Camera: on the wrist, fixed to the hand. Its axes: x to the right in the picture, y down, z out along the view.
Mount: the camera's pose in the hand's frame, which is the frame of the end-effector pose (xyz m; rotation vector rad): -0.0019 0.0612 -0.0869 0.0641 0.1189 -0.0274
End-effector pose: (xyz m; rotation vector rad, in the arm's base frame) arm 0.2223 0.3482 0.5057 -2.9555 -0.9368 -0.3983
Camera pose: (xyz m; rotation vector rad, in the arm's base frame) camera 0.2351 0.2890 0.5931 -2.8290 -0.9585 -0.5279
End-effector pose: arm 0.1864 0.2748 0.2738 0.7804 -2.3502 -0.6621
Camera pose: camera 0.2210 0.2960 0.3721 0.8578 -2.2658 -0.5389
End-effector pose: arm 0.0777 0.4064 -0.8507 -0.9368 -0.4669 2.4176
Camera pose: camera 0.1195 0.3669 -0.9401 -1.0325 -0.3547 2.3226
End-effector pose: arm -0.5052 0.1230 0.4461 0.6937 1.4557 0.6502
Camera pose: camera -0.5908 0.1638 0.4941 0.6932 1.5989 0.6347
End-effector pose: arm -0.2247 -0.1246 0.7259 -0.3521 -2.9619 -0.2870
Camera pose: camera -0.1974 -0.0845 0.8205 -0.2767 -2.8533 -0.2079
